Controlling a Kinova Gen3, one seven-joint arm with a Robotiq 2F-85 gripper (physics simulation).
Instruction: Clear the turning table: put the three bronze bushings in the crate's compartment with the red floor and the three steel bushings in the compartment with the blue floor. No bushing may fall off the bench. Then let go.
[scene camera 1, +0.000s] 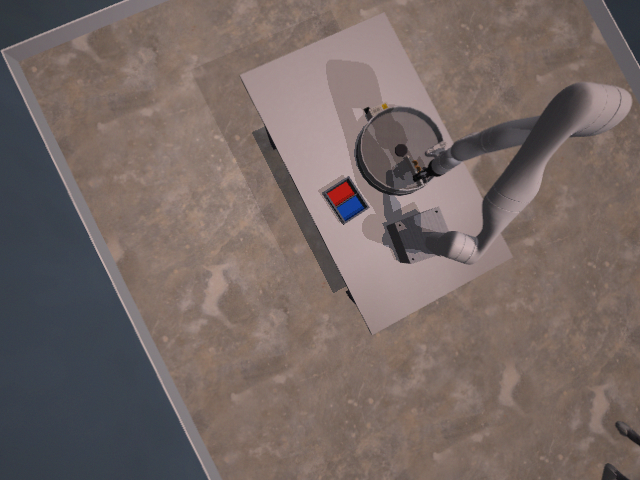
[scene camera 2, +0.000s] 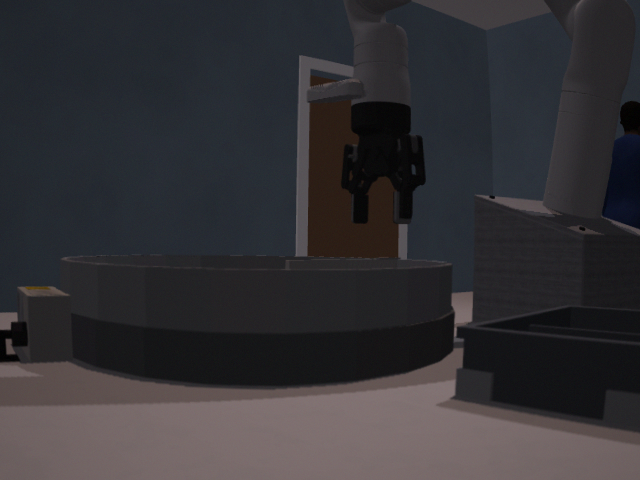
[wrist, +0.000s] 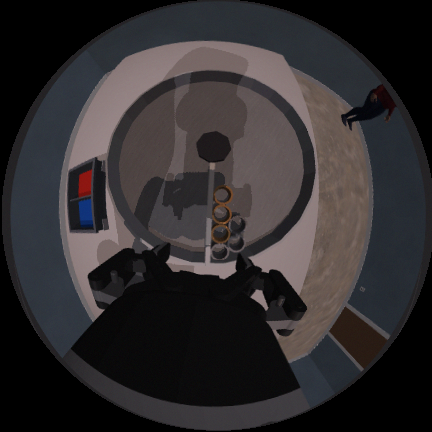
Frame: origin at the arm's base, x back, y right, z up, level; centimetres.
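Where they show: gripper, fingertip midpoint: (scene camera 1: 423, 176) (scene camera 2: 379, 223) (wrist: 202, 255); arm's base at its link origin: (scene camera 1: 436, 242) (scene camera 2: 571, 211).
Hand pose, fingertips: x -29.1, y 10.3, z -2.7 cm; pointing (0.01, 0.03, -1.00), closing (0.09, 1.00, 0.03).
Things, the pixels of their top centre, and the offset from my fingertips. "pt": a spot on its surface instead. Level surfaces: height alone.
- straight bar at a spot on its surface: (wrist: 210, 187) pt dx -8.9, dy +0.5, dz -4.4 cm
- steel bushing at its top centre: (wrist: 219, 251) dx +1.6, dy +2.6, dz -5.3 cm
- crate at its top centre: (scene camera 2: 600, 320) (wrist: 77, 197) (scene camera 1: 346, 199) dx -6.9, dy -35.1, dz -8.1 cm
- dark hub at its top centre: (wrist: 213, 145) (scene camera 1: 401, 150) dx -17.2, dy +0.4, dz -7.0 cm
- small box with a yellow mark, surface spot: (scene camera 2: 43, 322) pt dx -41.1, dy -4.8, dz -9.6 cm
- bench at its surface level: dz -13.1 cm
My open, empty gripper (scene camera 1: 420, 176) (scene camera 2: 381, 219) (wrist: 202, 255) points down, above rim height, near the turning table's edge. The round turning table (scene camera 1: 357, 161) (scene camera 2: 258, 299) (wrist: 114, 165) has a raised rim. In the wrist view, three bronze bushings (wrist: 231, 194) (wrist: 230, 214) (wrist: 229, 233) stand in a row right of a straight bar (wrist: 210, 187). A steel bushing (wrist: 212, 252) ends that row near the rim; two more steel bushings (wrist: 244, 224) (wrist: 243, 243) stand to its right. The crate (scene camera 1: 333, 208) (scene camera 2: 542, 361) (wrist: 101, 200) shows bare red (scene camera 1: 340, 192) (wrist: 85, 183) and blue (scene camera 1: 351, 208) (wrist: 86, 212) floors.
A dark hub (scene camera 1: 400, 150) (wrist: 213, 146) stands at the turning table's centre, at the bar's inner end. A small box with a yellow mark (scene camera 1: 384, 106) (scene camera 2: 43, 322) sits beside the rim. The arm's grey pedestal (scene camera 1: 419, 235) (scene camera 2: 527, 263) stands on the bench (scene camera 1: 289, 98) near the crate.
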